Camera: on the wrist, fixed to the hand. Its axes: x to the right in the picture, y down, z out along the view.
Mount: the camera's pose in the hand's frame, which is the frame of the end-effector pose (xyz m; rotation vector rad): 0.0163 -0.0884 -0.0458 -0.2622 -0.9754 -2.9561
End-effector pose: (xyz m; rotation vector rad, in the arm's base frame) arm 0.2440 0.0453 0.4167 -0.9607 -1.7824 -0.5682
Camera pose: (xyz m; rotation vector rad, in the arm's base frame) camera 0.1936 -0.0337 0.4541 -1.4095 1.2611 0.9990
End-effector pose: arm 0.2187 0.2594 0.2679 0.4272 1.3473 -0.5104
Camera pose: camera 0.1332 0.2115 0.2438 2.2263 0.0615 2.2000
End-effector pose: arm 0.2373 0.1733 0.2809 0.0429 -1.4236 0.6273
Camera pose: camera 0.3168 0.1232 0.3177 1.9087 -0.7004 -2.1938
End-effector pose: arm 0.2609 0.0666 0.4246 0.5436 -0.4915 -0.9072
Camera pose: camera 0.2446 0.0192 0.3370 -0.0447 -0.0399 2.2099
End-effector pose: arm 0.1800 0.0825 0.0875 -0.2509 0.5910 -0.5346
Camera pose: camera 0.1287 -0.0036 0.0759 1.2309 1.0763 2.3024
